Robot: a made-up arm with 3 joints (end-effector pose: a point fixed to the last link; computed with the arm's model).
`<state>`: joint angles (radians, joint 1 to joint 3).
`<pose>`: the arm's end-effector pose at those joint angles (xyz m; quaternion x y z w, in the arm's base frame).
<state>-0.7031 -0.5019 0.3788</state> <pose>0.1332 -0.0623 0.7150 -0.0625 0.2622 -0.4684 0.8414</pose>
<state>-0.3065 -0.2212 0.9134</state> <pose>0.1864 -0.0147 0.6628 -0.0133 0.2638 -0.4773 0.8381</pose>
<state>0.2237 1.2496 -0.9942</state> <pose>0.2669 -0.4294 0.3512 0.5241 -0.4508 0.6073 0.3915</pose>
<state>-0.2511 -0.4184 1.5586</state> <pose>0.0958 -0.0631 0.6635 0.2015 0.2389 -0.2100 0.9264</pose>
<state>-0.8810 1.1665 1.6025</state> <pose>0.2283 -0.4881 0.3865 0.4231 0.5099 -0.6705 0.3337</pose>
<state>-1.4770 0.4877 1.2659</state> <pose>0.2867 -0.4834 0.3920 0.5040 0.6447 -0.3477 0.4577</pose>
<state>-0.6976 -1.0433 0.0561</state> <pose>-0.0602 0.0011 0.6954 -0.1369 0.0381 -0.4233 0.8948</pose>
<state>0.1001 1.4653 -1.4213</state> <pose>0.1424 -0.4629 0.2982 0.5655 -0.5418 0.3540 0.5113</pose>
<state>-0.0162 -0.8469 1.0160</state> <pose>-0.0228 0.1211 0.6013 -0.1445 0.1124 -0.2113 0.9601</pose>
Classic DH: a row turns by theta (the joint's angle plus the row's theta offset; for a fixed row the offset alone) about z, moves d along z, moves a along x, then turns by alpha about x. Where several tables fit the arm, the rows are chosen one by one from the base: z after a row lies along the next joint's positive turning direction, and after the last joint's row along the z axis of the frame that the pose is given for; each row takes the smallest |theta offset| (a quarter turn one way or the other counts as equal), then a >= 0, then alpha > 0; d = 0 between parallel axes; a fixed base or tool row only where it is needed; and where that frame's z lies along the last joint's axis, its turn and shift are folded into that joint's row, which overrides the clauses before.
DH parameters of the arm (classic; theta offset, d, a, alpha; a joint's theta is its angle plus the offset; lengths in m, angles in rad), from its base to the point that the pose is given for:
base (fixed): -1.5708 0.298 0.187 1.5708
joint 1: -0.1293 -0.0169 -0.0135 1.6303
joint 2: 0.4898 -0.0712 -0.2213 2.0297
joint 3: -1.3809 -0.0216 -0.0501 0.6818
tool (fixed): 1.0056 0.2429 0 0

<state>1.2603 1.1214 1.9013</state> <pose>0.1848 0.0503 0.4914 -0.0591 -0.3521 -0.6686 0.6523</pose>
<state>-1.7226 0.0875 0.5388</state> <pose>0.3071 -0.4702 0.4832 0.3150 0.6713 -0.2817 0.6089</pose>
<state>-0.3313 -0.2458 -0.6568</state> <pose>0.2890 0.0469 0.4806 -0.5768 0.1584 -0.6920 0.4041</pose>
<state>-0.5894 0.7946 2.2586</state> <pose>0.1560 -0.3943 0.4835 0.6319 0.2273 -0.4862 0.5592</pose>
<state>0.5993 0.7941 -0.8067</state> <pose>0.3773 -0.2490 0.3864 0.5403 -0.1661 0.7698 0.2964</pose>
